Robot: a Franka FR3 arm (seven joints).
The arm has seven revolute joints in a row. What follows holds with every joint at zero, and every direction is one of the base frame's.
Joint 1 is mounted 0.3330 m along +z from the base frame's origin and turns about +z.
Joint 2 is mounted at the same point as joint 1 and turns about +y.
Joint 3 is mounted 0.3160 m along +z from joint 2 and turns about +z.
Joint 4 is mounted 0.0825 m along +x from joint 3 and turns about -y.
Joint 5 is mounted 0.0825 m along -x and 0.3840 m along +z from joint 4 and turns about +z.
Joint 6 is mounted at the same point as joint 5 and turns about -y.
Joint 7 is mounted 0.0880 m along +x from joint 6 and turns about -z.
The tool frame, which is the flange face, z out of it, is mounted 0.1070 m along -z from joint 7; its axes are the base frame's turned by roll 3.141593, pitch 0.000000 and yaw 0.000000 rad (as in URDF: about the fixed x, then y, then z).
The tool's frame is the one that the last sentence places.
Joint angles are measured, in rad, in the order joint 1, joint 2, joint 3, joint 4, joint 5, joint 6, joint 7. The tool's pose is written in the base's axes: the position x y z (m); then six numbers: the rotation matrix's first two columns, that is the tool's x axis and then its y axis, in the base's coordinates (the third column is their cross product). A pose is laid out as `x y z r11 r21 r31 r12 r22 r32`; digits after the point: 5 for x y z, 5 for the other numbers.
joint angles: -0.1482, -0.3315, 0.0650, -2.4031, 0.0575, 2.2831, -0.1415
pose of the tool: 0.45884 -0.03584 0.46018 0.97717 0.02354 0.21113 0.02398 -0.99971 0.00050
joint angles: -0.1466, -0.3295, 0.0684, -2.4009, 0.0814, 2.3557, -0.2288
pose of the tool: 0.46566 -0.03410 0.46839 0.95407 0.09870 0.28285 0.09840 -0.99503 0.01531
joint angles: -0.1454, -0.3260, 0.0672, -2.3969, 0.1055, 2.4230, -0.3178
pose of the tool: 0.47181 -0.03510 0.47661 0.92257 0.16821 0.34722 0.16482 -0.98553 0.03951
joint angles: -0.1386, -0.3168, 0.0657, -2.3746, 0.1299, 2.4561, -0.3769
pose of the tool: 0.47947 -0.03347 0.48735 0.89550 0.21224 0.39120 0.20806 -0.97665 0.05361
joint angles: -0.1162, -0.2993, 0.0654, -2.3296, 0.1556, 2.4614, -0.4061
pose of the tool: 0.49063 -0.02328 0.50214 0.87241 0.24134 0.42504 0.24247 -0.96874 0.05237
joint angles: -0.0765, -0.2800, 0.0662, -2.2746, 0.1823, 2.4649, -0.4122
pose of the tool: 0.50294 -0.00333 0.52093 0.84549 0.26217 0.46521 0.27437 -0.96067 0.04275
